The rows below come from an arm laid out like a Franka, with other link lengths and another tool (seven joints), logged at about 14 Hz.
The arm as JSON. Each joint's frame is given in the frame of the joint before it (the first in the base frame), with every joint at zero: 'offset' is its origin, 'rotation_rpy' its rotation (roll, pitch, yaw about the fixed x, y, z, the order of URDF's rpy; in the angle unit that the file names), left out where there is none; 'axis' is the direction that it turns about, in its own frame. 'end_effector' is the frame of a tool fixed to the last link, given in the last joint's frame.
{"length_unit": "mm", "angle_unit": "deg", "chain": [
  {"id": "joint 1", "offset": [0.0, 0.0, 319.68], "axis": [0.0, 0.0, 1.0]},
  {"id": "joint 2", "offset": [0.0, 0.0, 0.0], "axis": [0.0, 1.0, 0.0]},
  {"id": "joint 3", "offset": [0.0, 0.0, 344.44], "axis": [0.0, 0.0, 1.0]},
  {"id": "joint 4", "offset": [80.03, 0.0, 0.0], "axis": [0.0, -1.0, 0.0]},
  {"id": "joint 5", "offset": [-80.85, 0.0, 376.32], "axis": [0.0, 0.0, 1.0]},
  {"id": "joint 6", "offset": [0.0, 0.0, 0.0], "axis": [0.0, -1.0, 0.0]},
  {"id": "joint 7", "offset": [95.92, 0.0, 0.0], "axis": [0.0, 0.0, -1.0]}
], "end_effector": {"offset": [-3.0, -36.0, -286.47], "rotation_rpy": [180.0, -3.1, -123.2]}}
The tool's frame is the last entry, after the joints.
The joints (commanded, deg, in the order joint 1, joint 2, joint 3, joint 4, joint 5, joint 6, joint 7), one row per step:
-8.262, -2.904, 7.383, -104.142, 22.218, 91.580, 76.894
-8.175, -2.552, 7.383, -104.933, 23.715, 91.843, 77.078
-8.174, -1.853, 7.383, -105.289, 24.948, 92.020, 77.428
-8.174, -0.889, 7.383, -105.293, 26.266, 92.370, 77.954
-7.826, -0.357, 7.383, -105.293, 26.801, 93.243, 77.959
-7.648, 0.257, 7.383, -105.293, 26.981, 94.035, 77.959
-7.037, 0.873, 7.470, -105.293, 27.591, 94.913, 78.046
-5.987, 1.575, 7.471, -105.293, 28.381, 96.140, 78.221
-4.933, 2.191, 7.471, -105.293, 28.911, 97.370, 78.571
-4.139, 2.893, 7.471, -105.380, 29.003, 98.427, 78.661
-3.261, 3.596, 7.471, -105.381, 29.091, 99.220, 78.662
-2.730, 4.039, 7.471, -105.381, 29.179, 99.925, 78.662
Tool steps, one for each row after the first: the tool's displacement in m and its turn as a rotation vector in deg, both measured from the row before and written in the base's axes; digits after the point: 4 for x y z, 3 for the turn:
-0.0014, 0.0075, -0.0055, 1.474, 0.944, -0.491
0.0007, 0.0056, -0.0054, 1.230, 1.012, -0.661
0.0036, 0.0059, -0.0048, 1.284, 0.851, -0.929
0.0046, 0.0046, -0.0032, 0.483, -0.257, -0.168
0.0044, 0.0017, -0.0046, 0.158, -0.098, -0.215
0.0039, 0.0079, -0.0037, 0.543, -0.128, 0.067
0.0048, 0.0115, -0.0041, 0.662, -0.292, 0.119
0.0043, 0.0106, -0.0039, 0.372, -0.285, 0.027
0.0033, 0.0066, -0.0063, 0.015, -0.095, 0.196
0.0020, 0.0075, -0.0058, 0.051, 0.012, 0.479
0.0023, 0.0046, -0.0036, 0.041, -0.171, 0.173

